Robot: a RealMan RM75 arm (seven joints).
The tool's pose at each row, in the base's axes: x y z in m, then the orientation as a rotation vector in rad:
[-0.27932, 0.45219, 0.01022, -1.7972, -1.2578, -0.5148]
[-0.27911, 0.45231, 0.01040, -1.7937, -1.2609, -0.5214]
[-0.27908, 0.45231, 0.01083, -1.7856, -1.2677, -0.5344]
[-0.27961, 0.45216, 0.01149, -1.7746, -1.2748, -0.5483]
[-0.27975, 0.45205, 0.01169, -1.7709, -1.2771, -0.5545]
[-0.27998, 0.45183, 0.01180, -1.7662, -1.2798, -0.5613]
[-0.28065, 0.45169, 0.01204, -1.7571, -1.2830, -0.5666]
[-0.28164, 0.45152, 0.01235, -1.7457, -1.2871, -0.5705]
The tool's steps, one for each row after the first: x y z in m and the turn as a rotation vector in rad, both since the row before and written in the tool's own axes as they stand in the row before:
[0.00028, 0.00010, -0.00003, -0.0012, 0.0032, -0.0055]
[0.00033, -0.00015, -0.00024, -0.0016, 0.0063, -0.0117]
[0.00020, -0.00073, -0.00041, 0.0000, 0.0079, -0.0131]
[0.00004, -0.00019, -0.00018, -0.0008, 0.0034, -0.0049]
[-0.00012, -0.00023, -0.00021, -0.0004, 0.0040, -0.0057]
[-0.00014, -0.00069, -0.00016, 0.0036, 0.0050, -0.0067]
[-0.00022, -0.00101, -0.00018, 0.0059, 0.0049, -0.0075]

